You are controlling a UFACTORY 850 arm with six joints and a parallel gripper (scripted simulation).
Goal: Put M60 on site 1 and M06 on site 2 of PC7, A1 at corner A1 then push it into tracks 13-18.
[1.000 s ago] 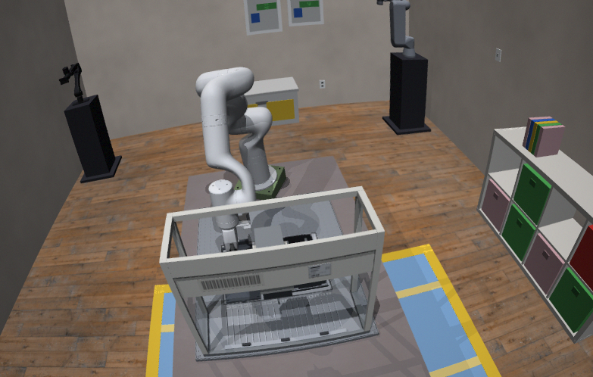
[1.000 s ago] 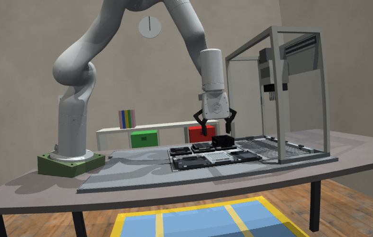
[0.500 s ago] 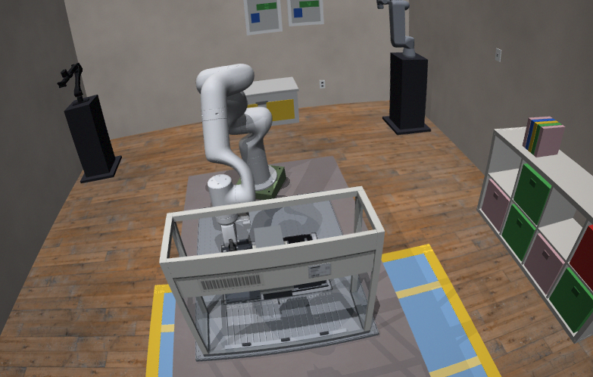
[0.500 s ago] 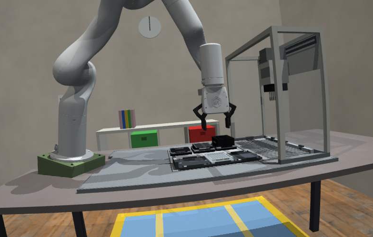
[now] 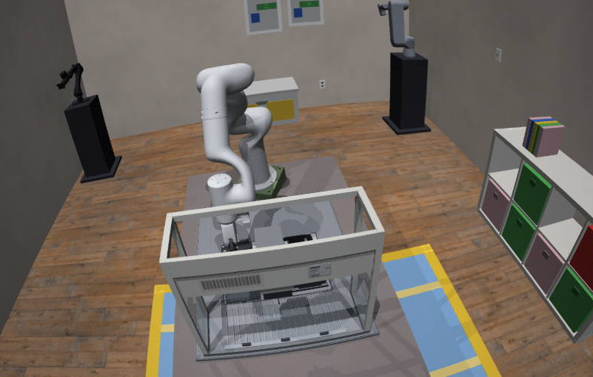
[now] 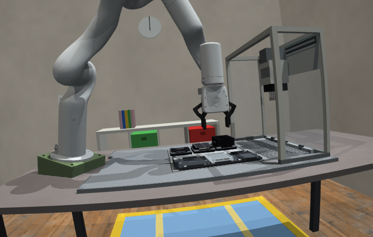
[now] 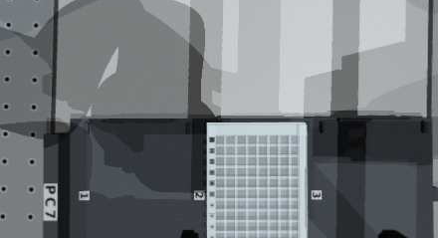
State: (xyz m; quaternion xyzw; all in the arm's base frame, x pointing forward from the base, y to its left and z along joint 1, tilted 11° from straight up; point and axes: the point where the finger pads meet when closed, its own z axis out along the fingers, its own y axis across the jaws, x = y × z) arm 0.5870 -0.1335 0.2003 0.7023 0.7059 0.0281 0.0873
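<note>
Right now the nest S2 is 260 mm to the left of my hand, 130 mm below it and 10 mm behind it. Also, from my hand: 96-well plate M06: 120 mm below; then nest S1: 260 mm to the left, 130 mm below, 120 mm behind; then carrier PC7: 120 mm below, 10 mm behind.
</note>
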